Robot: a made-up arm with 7 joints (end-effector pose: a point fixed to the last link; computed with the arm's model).
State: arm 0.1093 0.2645 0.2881 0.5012 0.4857 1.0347 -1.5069
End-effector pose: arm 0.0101 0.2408 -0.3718 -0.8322 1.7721 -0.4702
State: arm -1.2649 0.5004 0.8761 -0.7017 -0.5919 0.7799 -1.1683
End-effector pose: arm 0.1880 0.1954 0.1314 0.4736 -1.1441 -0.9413
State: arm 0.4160 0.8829 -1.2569 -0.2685 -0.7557 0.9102 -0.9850
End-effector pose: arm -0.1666 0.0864 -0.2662 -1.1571 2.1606 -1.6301
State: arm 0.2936 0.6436 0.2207 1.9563 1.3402 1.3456 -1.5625
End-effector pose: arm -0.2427 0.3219 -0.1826 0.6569 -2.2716 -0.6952
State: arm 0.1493 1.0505 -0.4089 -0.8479 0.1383 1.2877 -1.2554
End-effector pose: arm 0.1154 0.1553 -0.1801 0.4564 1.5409 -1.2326
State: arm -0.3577 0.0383 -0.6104 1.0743 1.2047 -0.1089 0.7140
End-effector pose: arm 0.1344 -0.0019 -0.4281 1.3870 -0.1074 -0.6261
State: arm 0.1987 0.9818 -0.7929 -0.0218 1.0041 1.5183 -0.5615
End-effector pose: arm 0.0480 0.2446 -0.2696 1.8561 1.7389 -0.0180
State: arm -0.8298 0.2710 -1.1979 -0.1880 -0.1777 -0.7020 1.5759
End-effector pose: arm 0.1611 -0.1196 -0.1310 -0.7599 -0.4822 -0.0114
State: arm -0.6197 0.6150 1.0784 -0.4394 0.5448 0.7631 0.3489
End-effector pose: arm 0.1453 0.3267 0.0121 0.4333 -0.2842 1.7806
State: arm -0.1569 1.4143 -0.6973 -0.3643 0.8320 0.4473 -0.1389
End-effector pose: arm 0.1890 0.2021 -0.1755 2.1207 0.2463 -0.6624
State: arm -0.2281 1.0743 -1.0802 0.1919 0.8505 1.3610 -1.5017
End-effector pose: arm 0.1386 0.2636 -0.2711 1.1124 2.4210 -0.3950
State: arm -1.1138 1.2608 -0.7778 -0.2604 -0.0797 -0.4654 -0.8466
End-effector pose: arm 0.2858 0.0813 0.0033 1.5770 -0.4484 -1.5506
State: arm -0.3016 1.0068 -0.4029 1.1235 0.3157 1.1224 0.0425
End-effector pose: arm 0.0866 0.4227 -0.2246 1.4648 2.0429 0.9142
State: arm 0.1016 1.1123 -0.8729 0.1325 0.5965 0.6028 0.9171
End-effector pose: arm 0.0552 0.2627 -0.3082 2.0397 0.1175 -0.1686
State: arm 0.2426 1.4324 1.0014 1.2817 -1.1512 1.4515 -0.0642
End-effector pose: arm 0.0003 0.4615 -0.0705 -1.0857 1.0253 1.0589
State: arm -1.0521 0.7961 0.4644 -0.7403 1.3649 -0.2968 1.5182
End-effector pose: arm 0.1672 0.1200 0.1329 -0.3785 2.4499 -1.3281
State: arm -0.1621 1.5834 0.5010 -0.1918 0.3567 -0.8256 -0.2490
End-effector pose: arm 0.2135 0.2014 0.0767 2.1084 -0.7910 -0.7228
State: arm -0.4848 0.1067 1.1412 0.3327 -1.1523 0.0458 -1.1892
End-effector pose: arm 0.1963 0.2859 -0.2650 -0.7539 -1.0817 -0.1098
